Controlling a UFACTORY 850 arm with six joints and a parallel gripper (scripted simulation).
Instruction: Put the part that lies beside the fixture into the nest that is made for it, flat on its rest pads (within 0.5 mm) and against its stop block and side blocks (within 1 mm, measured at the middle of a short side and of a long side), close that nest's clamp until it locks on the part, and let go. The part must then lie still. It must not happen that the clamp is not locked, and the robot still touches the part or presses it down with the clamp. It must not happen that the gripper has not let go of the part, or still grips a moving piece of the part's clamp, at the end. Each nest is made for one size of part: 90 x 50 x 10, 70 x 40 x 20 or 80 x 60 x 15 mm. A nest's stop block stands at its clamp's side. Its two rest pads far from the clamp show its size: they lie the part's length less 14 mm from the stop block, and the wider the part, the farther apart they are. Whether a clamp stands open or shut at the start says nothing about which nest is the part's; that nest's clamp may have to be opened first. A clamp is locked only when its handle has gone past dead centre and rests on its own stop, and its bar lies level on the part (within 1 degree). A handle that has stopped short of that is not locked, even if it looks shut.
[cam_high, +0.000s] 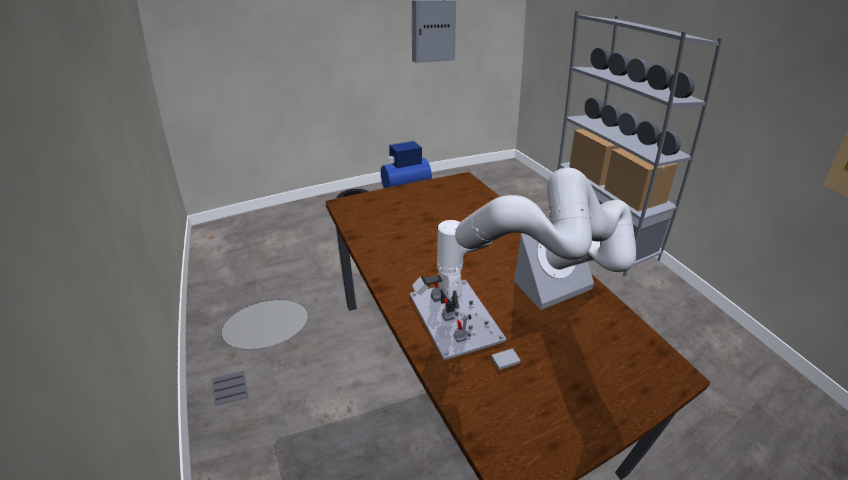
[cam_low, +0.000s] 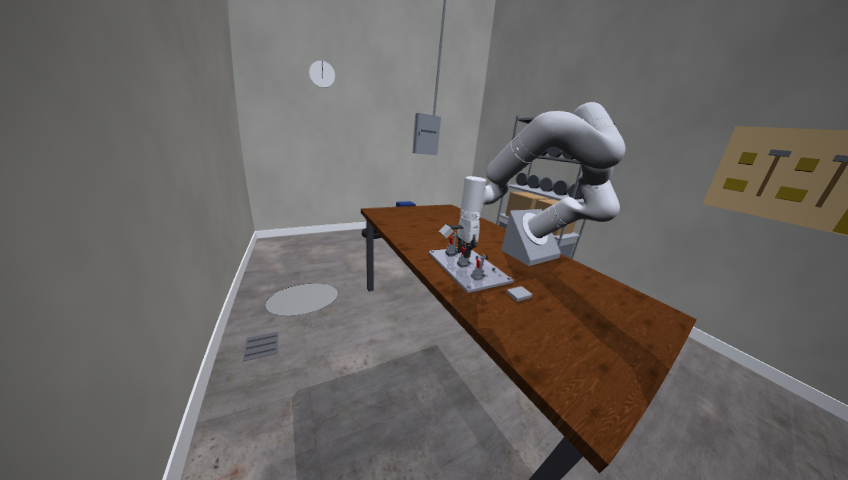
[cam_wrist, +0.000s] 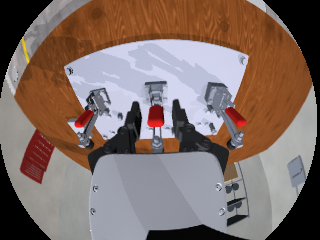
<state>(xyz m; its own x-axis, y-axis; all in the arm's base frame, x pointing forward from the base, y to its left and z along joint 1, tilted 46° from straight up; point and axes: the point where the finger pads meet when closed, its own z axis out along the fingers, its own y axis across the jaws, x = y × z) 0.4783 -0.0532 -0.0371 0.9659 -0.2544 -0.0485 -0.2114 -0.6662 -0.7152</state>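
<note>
Right now my hand is 5 cm past the flat grey part, 27 cm to the right of it and 8 cm above it. From my hand the other things lie so: grey fixture plate (3 cm behind, 1 cm to the left, 8 cm below).
</note>
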